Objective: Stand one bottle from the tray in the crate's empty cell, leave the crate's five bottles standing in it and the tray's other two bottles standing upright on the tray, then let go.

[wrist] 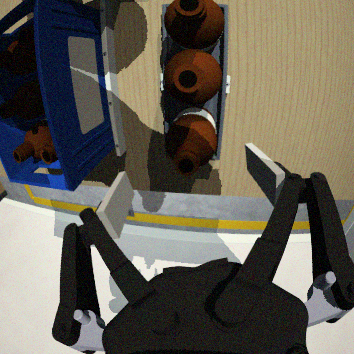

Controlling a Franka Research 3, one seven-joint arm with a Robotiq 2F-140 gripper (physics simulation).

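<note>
The grey tray (224, 50) holds three brown bottles in a row. The far bottle (195, 27) and the middle bottle (200, 70) look upright. The near bottle (195, 142) looks tilted, its neck leaning toward my gripper and a white band showing on its far side. The blue crate (50, 75) is at the left, with brown bottles (37, 137) inside, partly in shadow and cut off by the view's edge. I cannot make out which cell is empty. My gripper (186, 169) is wide open and empty, its fingers on the near side of the near bottle and apart from it.
A grey metal rail (112, 90) runs along the crate's right side. The wooden table top (285, 75) extends to the right of the tray. A grey strip with a yellow line (165, 219) crosses in front of the tray, and a pale surface (30, 260) lies nearer.
</note>
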